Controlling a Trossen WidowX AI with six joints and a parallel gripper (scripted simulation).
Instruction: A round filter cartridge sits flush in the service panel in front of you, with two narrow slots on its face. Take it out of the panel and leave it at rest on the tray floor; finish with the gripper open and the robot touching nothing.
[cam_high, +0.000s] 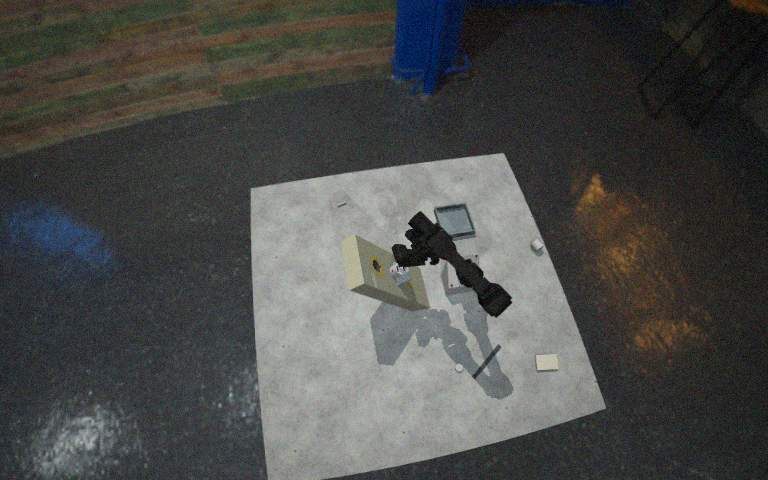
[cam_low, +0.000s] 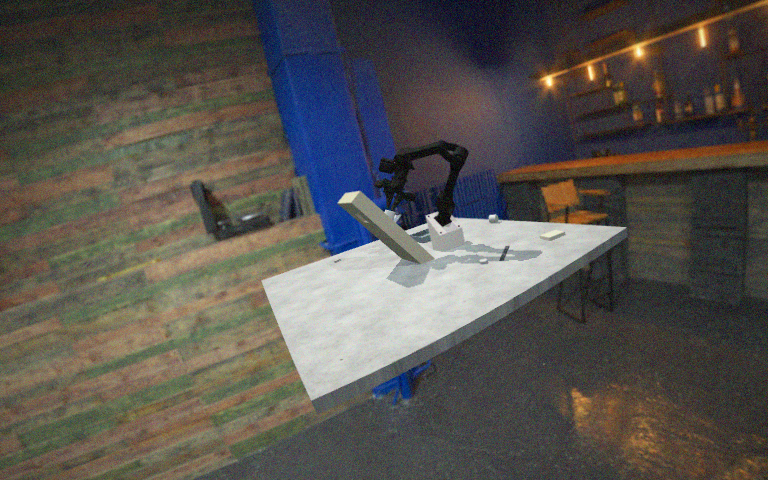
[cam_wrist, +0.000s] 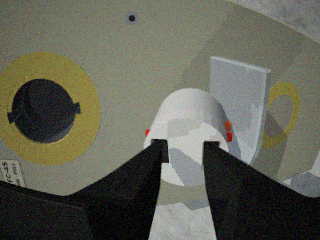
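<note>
Now: gripper tip 1 cm short of the round filter cartridge and 2 cm above it. Round my gripper tip: beige block (48 cm behind, 45 cm to the left, 25 cm below); small pin (13 cm ahead, 48 cm to the right, 25 cm below); tray (34 cm behind, 26 cm to the right, 24 cm below).
</note>
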